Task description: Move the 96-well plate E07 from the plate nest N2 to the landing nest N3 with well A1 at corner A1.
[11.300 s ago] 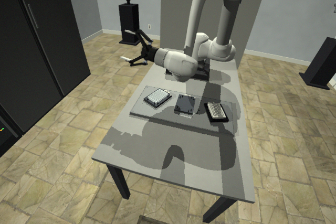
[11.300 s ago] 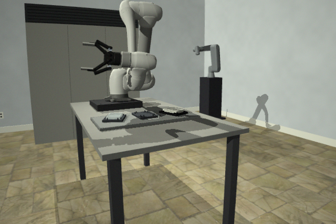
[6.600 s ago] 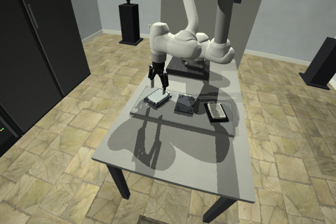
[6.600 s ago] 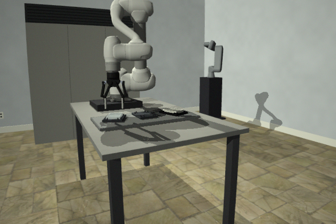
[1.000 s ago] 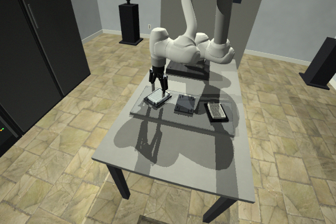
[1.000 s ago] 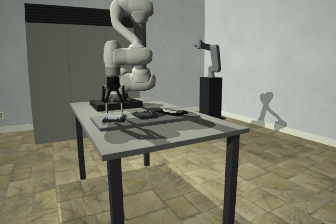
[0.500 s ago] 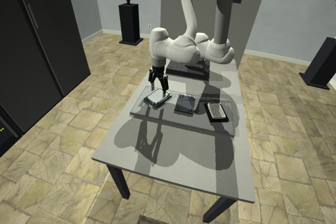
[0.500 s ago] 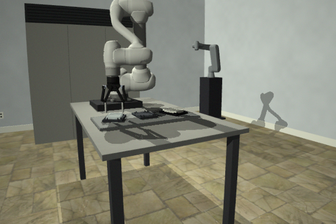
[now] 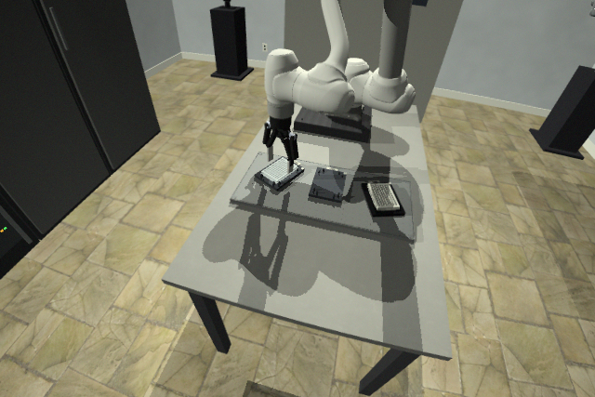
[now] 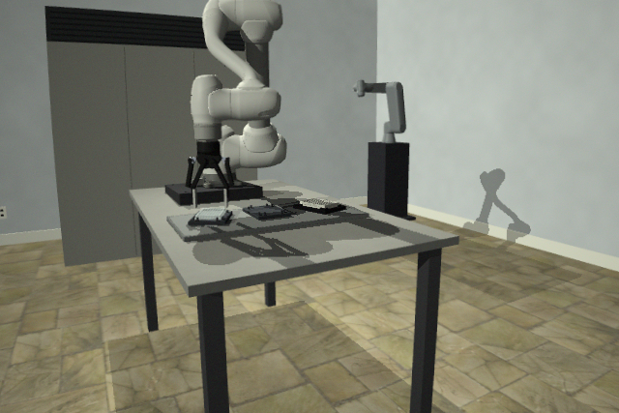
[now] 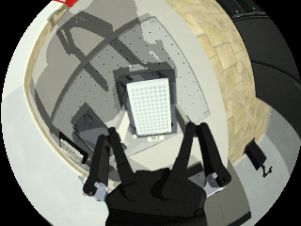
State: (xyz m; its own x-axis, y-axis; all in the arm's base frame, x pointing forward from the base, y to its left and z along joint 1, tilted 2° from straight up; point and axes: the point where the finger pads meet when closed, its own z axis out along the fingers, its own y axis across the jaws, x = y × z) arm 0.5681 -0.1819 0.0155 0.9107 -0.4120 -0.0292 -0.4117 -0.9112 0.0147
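My gripper is now 6 cm above the plate nest N2. Also, from my hand: landing nest N3 (20 cm to the left, 6 cm below).
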